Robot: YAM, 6 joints.
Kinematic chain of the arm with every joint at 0, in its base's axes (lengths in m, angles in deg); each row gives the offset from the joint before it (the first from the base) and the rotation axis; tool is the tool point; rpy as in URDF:
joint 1: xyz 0 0 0.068 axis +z
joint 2: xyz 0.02 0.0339 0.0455 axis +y
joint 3: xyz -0.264 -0.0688 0 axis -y
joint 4: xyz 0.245 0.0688 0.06 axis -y
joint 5: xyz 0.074 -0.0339 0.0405 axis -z
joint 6: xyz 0.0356 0 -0.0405 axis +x
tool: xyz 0 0 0 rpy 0 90 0
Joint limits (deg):
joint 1: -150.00..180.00
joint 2: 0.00..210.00
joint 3: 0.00..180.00
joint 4: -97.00..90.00
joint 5: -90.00..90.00
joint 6: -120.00..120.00
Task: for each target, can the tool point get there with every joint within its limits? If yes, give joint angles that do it. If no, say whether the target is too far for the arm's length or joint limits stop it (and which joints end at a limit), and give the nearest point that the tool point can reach.
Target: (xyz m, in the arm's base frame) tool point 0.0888 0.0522 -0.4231
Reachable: no: joint limits stop it (at a limit: joint 2) | nearest point 0.1087 0.0639 -0.3590 | short by 0.068 m
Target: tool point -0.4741 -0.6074 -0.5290
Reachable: no: too far | nearest point -0.3121 -0.3999 -0.2715 | short by 0.368 m
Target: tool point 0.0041 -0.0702 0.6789
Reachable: yes | joints -67.73 77.89 121.34 66.59 39.85 -49.46
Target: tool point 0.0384 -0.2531 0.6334
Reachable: yes | joints -75.66 92.91 118.88 47.98 45.64 -29.82
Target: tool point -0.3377 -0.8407 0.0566
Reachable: no: too far | nearest point -0.2403 -0.5981 0.0734 | short by 0.262 m
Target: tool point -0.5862 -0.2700 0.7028
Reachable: no: too far | nearest point -0.4143 -0.2303 0.5431 | short by 0.238 m
